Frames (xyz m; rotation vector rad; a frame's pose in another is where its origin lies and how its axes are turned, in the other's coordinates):
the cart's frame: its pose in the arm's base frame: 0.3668 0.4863 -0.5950 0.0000 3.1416 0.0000
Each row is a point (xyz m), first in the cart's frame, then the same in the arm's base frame.
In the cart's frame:
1: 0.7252 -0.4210 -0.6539
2: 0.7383 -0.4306 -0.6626
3: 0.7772 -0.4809 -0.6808
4: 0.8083 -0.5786 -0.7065
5: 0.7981 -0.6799 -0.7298
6: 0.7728 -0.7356 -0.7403
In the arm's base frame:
1: -0.3584 0.0653 0.0589
2: -0.3715 0.0557 0.0676
3: -0.4104 0.0054 0.0858
4: -0.4415 -0.0923 0.1115
5: -0.4313 -0.1936 0.1348
6: -0.4060 -0.2493 0.1453

